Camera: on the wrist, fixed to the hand. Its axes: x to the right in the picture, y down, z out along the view.
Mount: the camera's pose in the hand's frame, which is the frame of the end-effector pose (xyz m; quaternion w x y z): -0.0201 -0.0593 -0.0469 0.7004 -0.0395 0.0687 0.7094
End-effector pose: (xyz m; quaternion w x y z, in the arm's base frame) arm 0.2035 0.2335 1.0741 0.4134 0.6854 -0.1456 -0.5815
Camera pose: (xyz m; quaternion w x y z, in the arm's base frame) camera 0.2242 0.3023 1.0432 0.7391 0.4004 -0.5368 -0.0727
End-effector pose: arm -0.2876 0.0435 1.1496 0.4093 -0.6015 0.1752 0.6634
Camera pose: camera -0.2134 0.0386 1.1738 0.2197 0.3587 -0.5513 -0.7205
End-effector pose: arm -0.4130 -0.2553 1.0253 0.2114 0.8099 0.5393 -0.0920
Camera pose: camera -0.4789 -0.2319 1.0604 0.2083 0.9478 -0.1787 0.1625
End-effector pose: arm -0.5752 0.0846 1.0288 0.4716 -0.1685 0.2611 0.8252
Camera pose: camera -0.5123 0.0679 0.9854 0.2797 0.0081 -0.3022 -0.9113
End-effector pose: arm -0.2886 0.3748 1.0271 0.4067 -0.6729 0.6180 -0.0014
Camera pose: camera -0.2678 0.3603 1.1011 0.2168 -0.0489 0.9381 0.2657
